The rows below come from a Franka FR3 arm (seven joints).
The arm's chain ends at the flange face. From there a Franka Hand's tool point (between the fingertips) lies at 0.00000 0.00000 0.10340 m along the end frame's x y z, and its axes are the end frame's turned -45 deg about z.
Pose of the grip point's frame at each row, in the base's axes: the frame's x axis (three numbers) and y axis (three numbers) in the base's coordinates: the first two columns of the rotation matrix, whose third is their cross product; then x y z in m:
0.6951 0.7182 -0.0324 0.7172 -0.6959 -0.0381 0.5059 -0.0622 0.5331
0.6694 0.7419 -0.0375 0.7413 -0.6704 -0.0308 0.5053 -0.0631 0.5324
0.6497 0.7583 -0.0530 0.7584 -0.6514 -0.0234 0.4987 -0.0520 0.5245
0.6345 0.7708 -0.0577 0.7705 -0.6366 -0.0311 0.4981 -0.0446 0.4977
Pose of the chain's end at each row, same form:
0.9986 0.0158 -0.0499 0.0156 -0.9999 -0.0040 0.5111 -0.0625 0.6364
0.9975 0.0506 -0.0483 0.0508 -0.9986 0.0047 0.5103 -0.0624 0.6357
0.9957 0.0756 -0.0540 0.0769 -0.9968 0.0209 0.5041 -0.0494 0.6277
0.9935 0.0949 -0.0628 0.0962 -0.9952 0.0188 0.5044 -0.0420 0.6009

